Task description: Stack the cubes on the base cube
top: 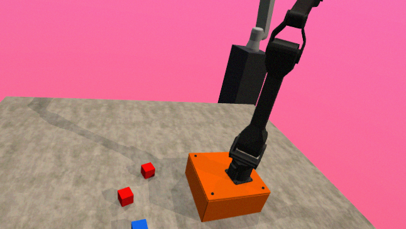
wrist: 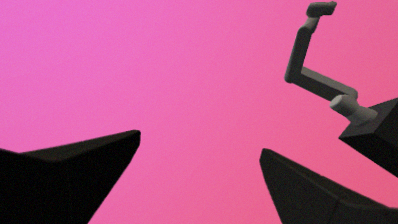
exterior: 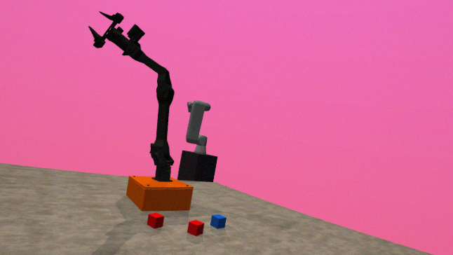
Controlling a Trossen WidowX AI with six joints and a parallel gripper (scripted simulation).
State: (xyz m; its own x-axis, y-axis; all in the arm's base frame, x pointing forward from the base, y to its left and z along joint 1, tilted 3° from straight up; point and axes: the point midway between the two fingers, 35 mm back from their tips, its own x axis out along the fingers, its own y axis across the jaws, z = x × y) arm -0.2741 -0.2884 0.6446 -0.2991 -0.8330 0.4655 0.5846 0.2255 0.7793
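My gripper tip is now 60 cm short of the blue cube, 39 cm to the right of it and 71 cm above it.
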